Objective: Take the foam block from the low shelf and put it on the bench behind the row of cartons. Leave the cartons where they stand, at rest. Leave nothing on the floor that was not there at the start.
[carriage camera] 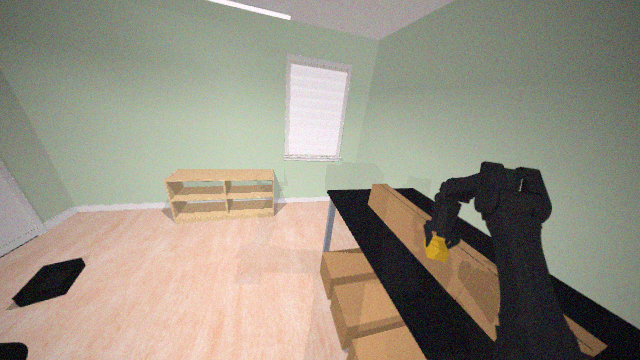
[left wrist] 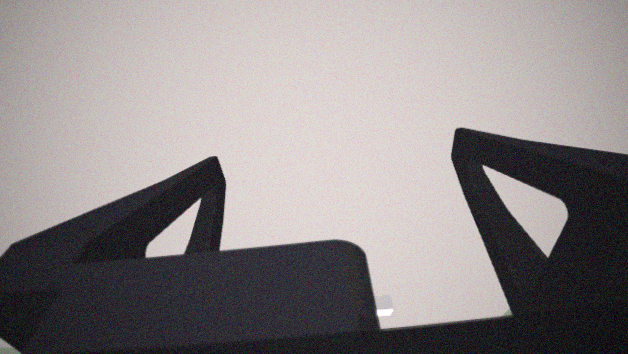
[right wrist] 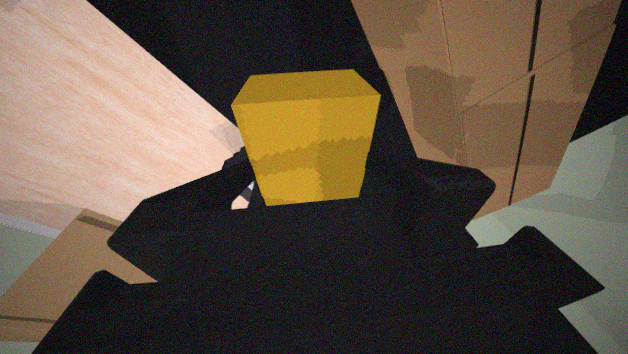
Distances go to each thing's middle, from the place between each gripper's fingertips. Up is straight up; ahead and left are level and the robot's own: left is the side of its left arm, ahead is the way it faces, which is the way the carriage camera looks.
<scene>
Right now my left hand is 390 mm short of the yellow foam block (right wrist: 307, 134), 880 mm to the left of it and 490 mm above it.
The yellow foam block is 1 cm above my right hand.
</scene>
